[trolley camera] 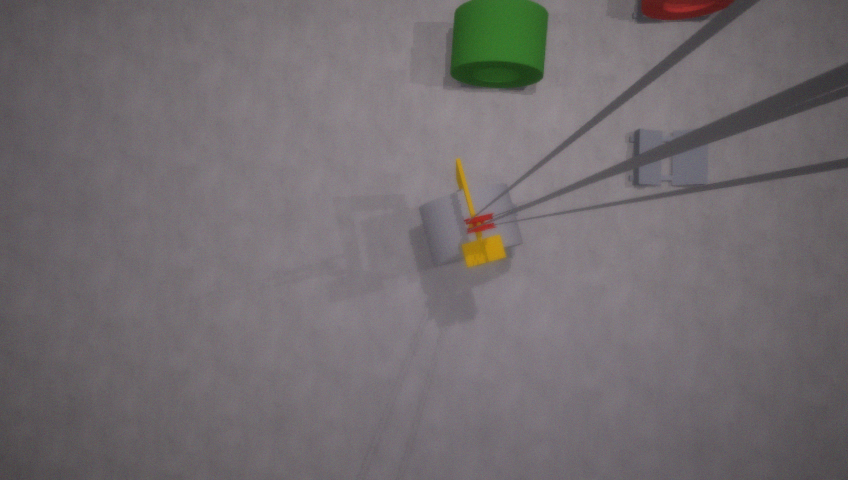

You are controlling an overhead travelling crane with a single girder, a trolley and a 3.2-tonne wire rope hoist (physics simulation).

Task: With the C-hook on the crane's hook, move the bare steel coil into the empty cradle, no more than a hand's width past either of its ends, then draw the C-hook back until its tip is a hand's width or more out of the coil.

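The bare steel coil [441, 228] is a plain grey cylinder near the middle of the trolley camera view, turned slightly from square to the picture. The yellow C-hook [483, 251] carries it: its block is at the coil's lower end, its narrow arm runs over the coil, and a yellow end shows past the upper end. The part inside the bore is hidden. The coil hangs above the floor, its shadow below and left. The empty cradle [649, 142] lies right and somewhat above the coil in the view, grey with two plates, partly crossed by ropes.
A large green coil [498, 38] stands on a support at the top, above the bare coil in the view. Part of a red coil [684, 7] on its support shows at the top right. Red sheave parts [480, 223] and ropes [601, 172] run from the C-hook to the right.
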